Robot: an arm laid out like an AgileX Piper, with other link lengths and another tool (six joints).
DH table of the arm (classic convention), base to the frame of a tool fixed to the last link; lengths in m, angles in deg. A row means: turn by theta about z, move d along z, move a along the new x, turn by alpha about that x. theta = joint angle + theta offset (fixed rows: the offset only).
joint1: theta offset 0; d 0.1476; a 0; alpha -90
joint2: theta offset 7.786; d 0; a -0.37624; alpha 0
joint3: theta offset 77.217; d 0; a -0.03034; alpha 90
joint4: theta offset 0; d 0.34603; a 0; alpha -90
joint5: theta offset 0; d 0; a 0; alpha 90
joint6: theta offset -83.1; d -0.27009; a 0.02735; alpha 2
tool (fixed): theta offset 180; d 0.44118; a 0; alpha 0
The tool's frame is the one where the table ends.
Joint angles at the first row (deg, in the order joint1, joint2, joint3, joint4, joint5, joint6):
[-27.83 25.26 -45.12 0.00 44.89 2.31]
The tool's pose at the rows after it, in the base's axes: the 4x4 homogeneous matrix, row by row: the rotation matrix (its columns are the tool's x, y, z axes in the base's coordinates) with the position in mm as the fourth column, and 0 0 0 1 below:
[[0.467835 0.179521 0.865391 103.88], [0.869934 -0.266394 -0.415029 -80.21], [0.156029 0.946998 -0.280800 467.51], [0 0 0 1]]
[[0.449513 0.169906 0.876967 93.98], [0.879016 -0.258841 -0.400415 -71.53], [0.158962 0.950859 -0.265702 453.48], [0 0 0 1]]
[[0.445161 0.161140 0.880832 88.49], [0.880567 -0.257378 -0.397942 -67.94], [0.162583 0.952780 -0.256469 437.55], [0 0 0 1]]
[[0.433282 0.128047 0.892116 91.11], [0.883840 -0.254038 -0.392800 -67.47], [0.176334 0.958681 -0.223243 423.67], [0 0 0 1]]
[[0.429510 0.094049 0.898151 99.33], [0.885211 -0.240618 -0.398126 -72.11], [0.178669 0.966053 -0.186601 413.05], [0 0 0 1]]
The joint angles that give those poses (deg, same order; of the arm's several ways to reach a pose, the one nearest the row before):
[-27.33 20.49 -42.68 2.73 45.51 0.00]
[-27.33 16.84 -39.99 4.19 45.63 -1.18]
[-27.33 14.03 -37.09 4.56 45.01 -1.33]
[-27.33 12.20 -33.69 5.74 41.54 -1.71]
[-27.34 11.95 -30.52 6.25 36.48 -2.21]

